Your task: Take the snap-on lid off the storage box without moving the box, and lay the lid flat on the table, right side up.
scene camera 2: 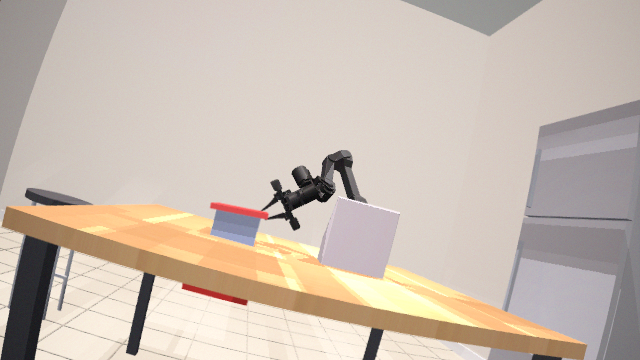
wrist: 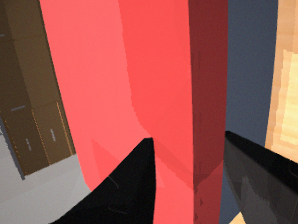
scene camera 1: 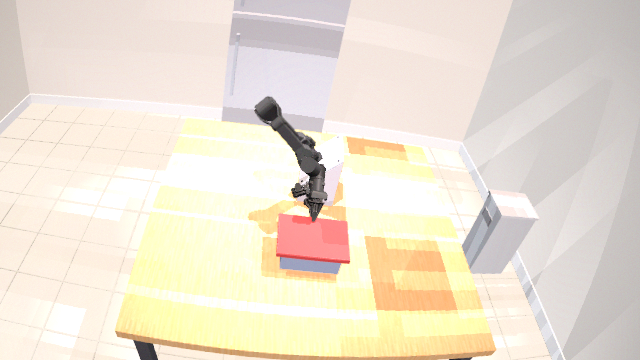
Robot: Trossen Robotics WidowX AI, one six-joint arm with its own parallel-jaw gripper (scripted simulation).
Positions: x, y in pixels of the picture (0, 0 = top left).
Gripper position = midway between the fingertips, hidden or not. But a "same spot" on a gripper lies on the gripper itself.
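Labels:
Here is my gripper, which I find in scene camera 1 point(312, 222). I see it elsewhere as well, for on my gripper point(wrist: 255, 175) and point(scene camera 2: 274, 215) are the same spot.

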